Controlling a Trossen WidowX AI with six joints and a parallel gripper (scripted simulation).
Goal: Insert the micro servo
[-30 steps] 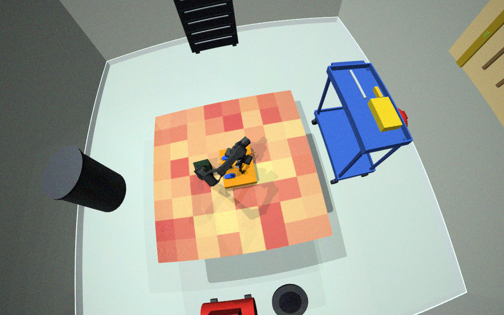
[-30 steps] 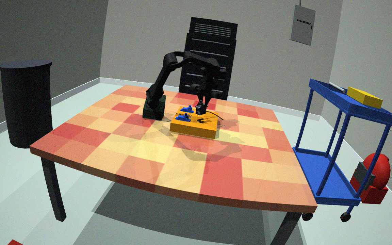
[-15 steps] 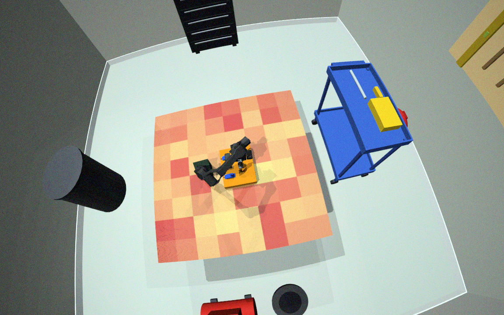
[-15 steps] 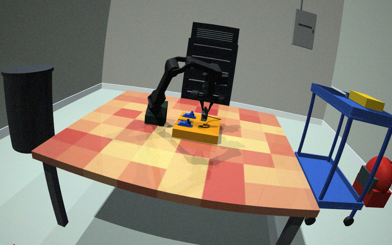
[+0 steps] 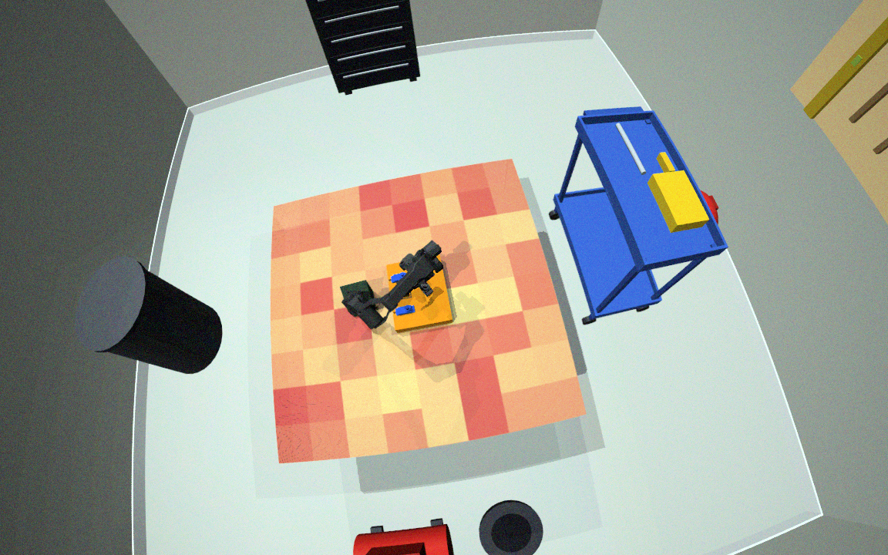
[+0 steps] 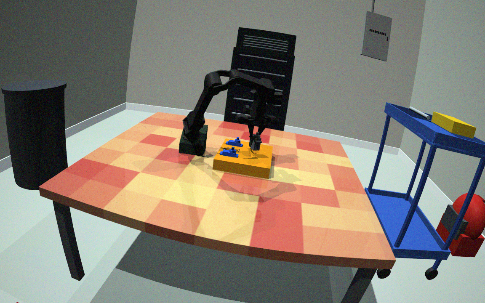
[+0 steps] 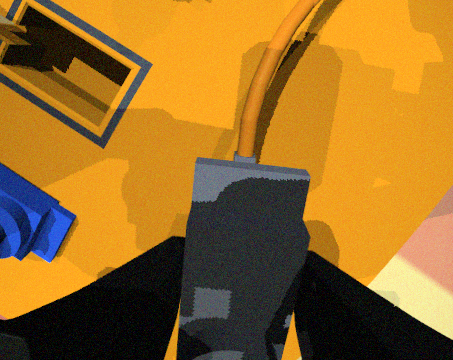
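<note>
Right now my gripper tip is 100 mm above the deck and 10 mm short of it.
</note>
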